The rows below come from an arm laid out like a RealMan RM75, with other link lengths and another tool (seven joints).
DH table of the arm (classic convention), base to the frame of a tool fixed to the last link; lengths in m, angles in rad. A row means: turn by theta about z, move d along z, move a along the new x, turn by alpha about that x. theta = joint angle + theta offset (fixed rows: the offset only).
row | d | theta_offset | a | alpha
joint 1 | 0.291 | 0 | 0 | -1.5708
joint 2 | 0 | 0 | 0 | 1.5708
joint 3 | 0.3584 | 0 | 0 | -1.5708
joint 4 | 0 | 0 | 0 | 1.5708
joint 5 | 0.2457 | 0 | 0 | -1.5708
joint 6 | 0 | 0 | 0 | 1.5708
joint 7 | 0.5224 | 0.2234 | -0.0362 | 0.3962
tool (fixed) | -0.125 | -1.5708 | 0 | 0
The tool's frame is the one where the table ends.
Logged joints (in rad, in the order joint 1, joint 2, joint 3, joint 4, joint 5, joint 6, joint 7), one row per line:
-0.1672 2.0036 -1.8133 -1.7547 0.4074 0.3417 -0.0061
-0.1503 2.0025 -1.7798 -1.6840 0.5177 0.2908 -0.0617
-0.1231 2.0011 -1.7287 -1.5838 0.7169 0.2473 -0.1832
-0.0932 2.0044 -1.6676 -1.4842 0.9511 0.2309 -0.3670
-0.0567 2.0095 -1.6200 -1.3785 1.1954 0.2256 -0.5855
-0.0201 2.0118 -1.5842 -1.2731 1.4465 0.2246 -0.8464
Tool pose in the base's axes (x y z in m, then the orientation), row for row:
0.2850 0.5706 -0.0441 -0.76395 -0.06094 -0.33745 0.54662
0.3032 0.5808 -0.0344 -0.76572 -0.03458 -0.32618 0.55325
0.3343 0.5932 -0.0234 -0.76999 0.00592 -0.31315 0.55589
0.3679 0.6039 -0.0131 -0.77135 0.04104 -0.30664 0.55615
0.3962 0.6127 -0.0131 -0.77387 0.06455 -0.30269 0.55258
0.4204 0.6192 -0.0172 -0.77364 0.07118 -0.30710 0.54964
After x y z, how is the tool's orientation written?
As a quaternion, x y z w.
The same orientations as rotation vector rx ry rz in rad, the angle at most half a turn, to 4 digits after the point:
-1.8109 -0.1445 -0.7999
-1.8100 -0.0817 -0.7710
-1.8181 0.0140 -0.7394
-1.8211 0.0969 -0.7239
-1.8298 0.1526 -0.7157
-1.8315 0.1685 -0.7270

